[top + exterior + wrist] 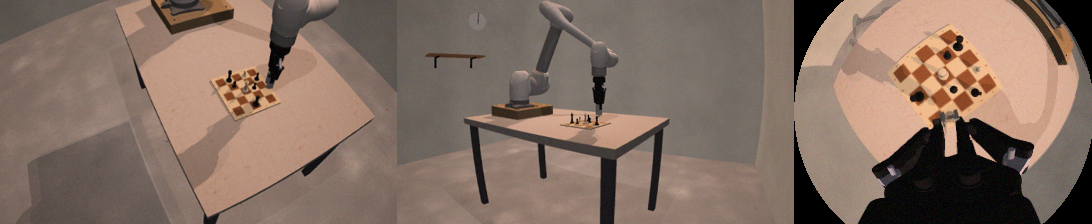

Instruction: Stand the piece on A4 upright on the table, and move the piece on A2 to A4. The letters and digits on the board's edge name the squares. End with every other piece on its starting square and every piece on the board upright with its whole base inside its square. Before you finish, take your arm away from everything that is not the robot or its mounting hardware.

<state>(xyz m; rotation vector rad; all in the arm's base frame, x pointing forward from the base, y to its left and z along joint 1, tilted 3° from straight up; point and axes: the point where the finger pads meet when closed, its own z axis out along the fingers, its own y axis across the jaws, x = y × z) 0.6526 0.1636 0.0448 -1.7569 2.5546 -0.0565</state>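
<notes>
My hand is 3 cm past the chessboard, 8 cm to the left of it and 8 cm above it. The rest, counted from my hand: small white piece: 11 cm behind, 5 cm to the right, 6 cm below.
</notes>
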